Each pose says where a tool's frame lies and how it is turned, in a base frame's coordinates. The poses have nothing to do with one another.
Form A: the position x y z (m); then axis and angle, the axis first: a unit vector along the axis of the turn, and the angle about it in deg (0 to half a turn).
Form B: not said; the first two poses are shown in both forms.
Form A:
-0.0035, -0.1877, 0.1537, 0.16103, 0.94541, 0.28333, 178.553
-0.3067, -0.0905, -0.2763, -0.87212, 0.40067, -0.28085, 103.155
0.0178, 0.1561, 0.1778, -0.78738, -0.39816, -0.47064, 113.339
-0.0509, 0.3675, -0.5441, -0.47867, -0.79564, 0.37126, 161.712
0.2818, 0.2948, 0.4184, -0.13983, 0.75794, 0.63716, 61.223
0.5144, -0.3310, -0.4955, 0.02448, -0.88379, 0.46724, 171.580
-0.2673, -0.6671, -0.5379, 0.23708, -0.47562, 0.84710, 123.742
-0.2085, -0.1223, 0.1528, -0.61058, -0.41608, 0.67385, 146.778
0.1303, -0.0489, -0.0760, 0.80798, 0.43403, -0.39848, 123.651
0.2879, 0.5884, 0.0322, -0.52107, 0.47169, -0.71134, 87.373
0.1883, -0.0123, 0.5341, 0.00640, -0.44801, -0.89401, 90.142
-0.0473, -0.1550, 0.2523, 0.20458, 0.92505, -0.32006, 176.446
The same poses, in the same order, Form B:
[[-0.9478, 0.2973, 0.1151, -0.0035], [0.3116, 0.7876, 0.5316, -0.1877], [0.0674, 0.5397, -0.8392, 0.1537], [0, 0, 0, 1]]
[[0.7061, -0.1555, 0.6908, -0.3067], [-0.7024, -0.0305, 0.7111, -0.0905], [-0.0895, -0.9874, -0.1308, -0.2763], [0, 0, 0, 1]]
[[0.4694, 0.8698, 0.1518, 0.0178], [0.0056, -0.1748, 0.9846, 0.1561], [0.8830, -0.4613, -0.0869, 0.1778], [0, 0, 0, 1]]
[[-0.5028, 0.6260, -0.5961, -0.0509], [0.8590, 0.2846, -0.4257, 0.3675], [-0.0968, -0.7261, -0.6808, -0.5441], [0, 0, 0, 1]]
[[0.4915, -0.6134, 0.6181, 0.2818], [0.5035, 0.7793, 0.3730, 0.2948], [-0.7105, 0.1279, 0.6919, 0.4184], [0, 0, 0, 1]]
[[-0.9880, -0.1115, -0.1067, 0.5144], [0.0254, 0.5645, -0.8250, -0.3310], [0.1522, -0.8179, -0.5549, -0.4955], [0, 0, 0, 1]]
[[-0.4680, -0.8798, -0.0831, -0.2673], [0.5290, -0.2036, -0.8238, -0.6671], [0.7079, -0.4295, 0.5607, -0.5379], [0, 0, 0, 1]]
[[-0.1519, 0.0974, -0.9836, -0.2085], [0.8358, -0.5186, -0.1804, -0.1223], [-0.5277, -0.8494, -0.0026, 0.1528], [0, 0, 0, 1]]
[[0.4605, 0.8767, -0.1391, 0.1303], [0.2133, -0.2614, -0.9414, -0.0489], [-0.8617, 0.4038, -0.3074, -0.0760], [0, 0, 0, 1]]
[[0.3049, 0.4761, 0.8249, 0.2879], [-0.9451, 0.2581, 0.2004, 0.5884], [-0.1175, -0.8407, 0.5286, 0.0322], [0, 0, 0, 1]]
[[-0.0024, 0.8911, -0.4537, 0.1883], [-0.8969, 0.1987, 0.3951, -0.0123], [0.4423, 0.4079, 0.7988, 0.5341], [0, 0, 0, 1]]
[[-0.9145, 0.3980, -0.0735, -0.0473], [0.3583, 0.7117, -0.6043, -0.1550], [-0.1882, -0.5789, -0.7934, 0.2523], [0, 0, 0, 1]]

